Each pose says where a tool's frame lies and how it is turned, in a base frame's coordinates. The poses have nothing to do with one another.
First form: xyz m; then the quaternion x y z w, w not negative.
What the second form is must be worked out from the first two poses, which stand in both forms.
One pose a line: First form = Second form
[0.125 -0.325 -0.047 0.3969 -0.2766 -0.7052 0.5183] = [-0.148 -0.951 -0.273 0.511 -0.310 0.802 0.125 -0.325 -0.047]
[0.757 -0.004 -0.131 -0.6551 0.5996 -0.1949 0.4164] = [0.205 -0.948 -0.244 -0.623 0.066 -0.779 0.757 -0.004 -0.131]
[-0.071 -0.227 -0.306 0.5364 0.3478 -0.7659 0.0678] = [-0.415 0.269 -0.869 0.477 -0.749 -0.460 -0.071 -0.227 -0.306]
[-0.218 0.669 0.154 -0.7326 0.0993 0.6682 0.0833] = [0.087 -0.034 -0.996 -0.257 -0.966 0.011 -0.218 0.669 0.154]
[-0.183 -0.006 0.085 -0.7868 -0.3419 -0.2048 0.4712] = [0.682 0.345 0.645 0.731 -0.322 -0.601 -0.183 -0.006 0.085]
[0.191 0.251 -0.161 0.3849 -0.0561 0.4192 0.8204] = [0.642 0.645 0.415 -0.731 0.352 0.584 0.191 0.251 -0.161]
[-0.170 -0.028 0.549 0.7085 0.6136 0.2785 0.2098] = [0.092 0.986 0.137 0.753 -0.159 0.639 -0.170 -0.028 0.549]
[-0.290 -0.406 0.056 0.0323 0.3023 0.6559 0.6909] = [-0.043 0.926 -0.375 -0.887 0.137 0.441 -0.290 -0.406 0.056]
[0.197 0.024 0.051 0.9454 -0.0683 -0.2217 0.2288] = [0.892 -0.231 -0.388 -0.028 -0.886 0.463 0.197 0.024 0.051]
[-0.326 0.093 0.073 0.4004 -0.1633 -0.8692 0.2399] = [-0.564 -0.548 -0.618 0.286 -0.832 0.476 -0.326 0.093 0.073]
